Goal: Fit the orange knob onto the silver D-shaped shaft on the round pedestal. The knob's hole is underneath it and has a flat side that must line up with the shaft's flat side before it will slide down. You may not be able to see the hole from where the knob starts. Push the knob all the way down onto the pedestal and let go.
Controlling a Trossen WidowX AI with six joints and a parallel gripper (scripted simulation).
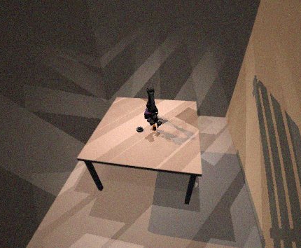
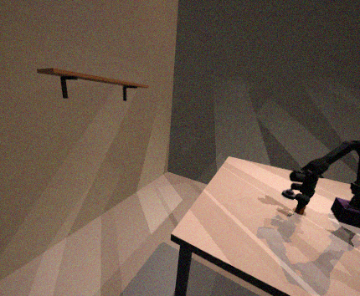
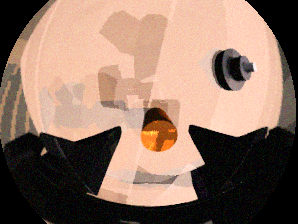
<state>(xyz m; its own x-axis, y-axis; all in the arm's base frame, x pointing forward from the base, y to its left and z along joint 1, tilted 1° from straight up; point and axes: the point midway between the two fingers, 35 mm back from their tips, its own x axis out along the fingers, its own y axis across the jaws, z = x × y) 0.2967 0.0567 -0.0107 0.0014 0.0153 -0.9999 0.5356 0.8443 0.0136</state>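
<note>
The orange knob is right at my gripper tip. Also, from my gripper tip: round dark pedestal (19 cm to the right, 1 cm below).
</note>
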